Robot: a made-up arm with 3 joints. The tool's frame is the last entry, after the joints.
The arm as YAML. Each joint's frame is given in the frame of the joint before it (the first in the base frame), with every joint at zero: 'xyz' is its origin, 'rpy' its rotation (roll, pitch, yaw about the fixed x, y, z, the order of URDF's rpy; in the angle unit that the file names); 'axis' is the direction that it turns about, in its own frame. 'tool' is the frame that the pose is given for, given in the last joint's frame.
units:
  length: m
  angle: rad
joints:
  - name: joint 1
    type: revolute
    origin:
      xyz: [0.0, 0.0, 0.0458]
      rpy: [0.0, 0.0, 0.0]
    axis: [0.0, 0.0, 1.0]
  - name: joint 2
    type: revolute
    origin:
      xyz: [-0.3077, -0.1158, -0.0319]
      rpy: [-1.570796, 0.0, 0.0]
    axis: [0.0, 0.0, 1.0]
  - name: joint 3
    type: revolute
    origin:
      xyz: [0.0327, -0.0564, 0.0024]
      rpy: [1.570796, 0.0, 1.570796]
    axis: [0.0, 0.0, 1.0]
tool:
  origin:
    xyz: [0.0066, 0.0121, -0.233]
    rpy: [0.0, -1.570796, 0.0]
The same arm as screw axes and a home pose.
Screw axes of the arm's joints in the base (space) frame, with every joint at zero. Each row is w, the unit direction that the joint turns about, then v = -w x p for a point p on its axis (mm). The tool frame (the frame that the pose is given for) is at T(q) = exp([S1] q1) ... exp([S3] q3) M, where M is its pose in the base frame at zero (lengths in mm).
S1: w 0 0 1 v 0.0 0.0 0.0
S2: w 0 1 0 v -13.9 0.0 -307.7
S3: w 1 0 0 v 0.0 70.3 113.4
M: xyz -508.0 -101.3 63.7 (mm) quaternion w x y z 1 0 0 0

